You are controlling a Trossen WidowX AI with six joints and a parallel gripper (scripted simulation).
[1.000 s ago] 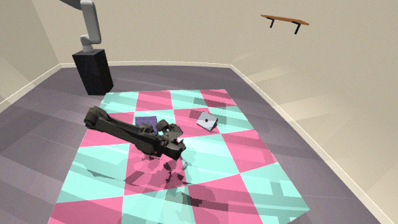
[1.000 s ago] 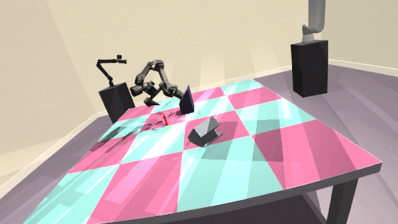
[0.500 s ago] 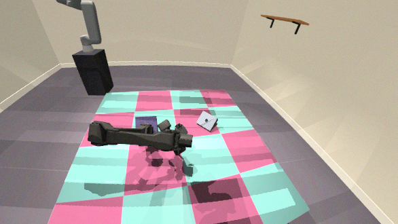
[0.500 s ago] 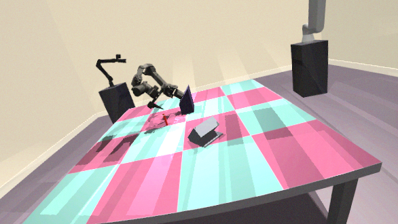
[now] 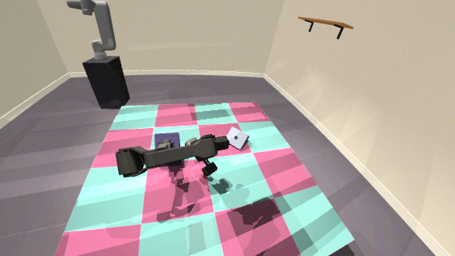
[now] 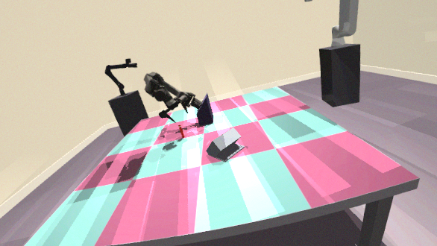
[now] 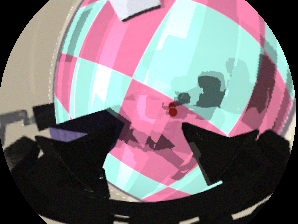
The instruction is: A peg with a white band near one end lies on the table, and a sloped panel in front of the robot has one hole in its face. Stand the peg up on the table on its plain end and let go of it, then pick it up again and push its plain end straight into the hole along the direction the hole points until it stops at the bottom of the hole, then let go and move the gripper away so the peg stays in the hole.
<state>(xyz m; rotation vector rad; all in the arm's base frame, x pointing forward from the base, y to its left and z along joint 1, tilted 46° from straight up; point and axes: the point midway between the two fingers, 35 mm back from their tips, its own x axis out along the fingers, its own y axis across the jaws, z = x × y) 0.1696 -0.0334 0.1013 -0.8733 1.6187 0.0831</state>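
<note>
My gripper tip is 60 mm above the red peg, 30 mm short of it and 20 mm to the left of it. Round my gripper tip: sloped grey panel: 260 mm ahead, 250 mm to the left, 80 mm below.
</note>
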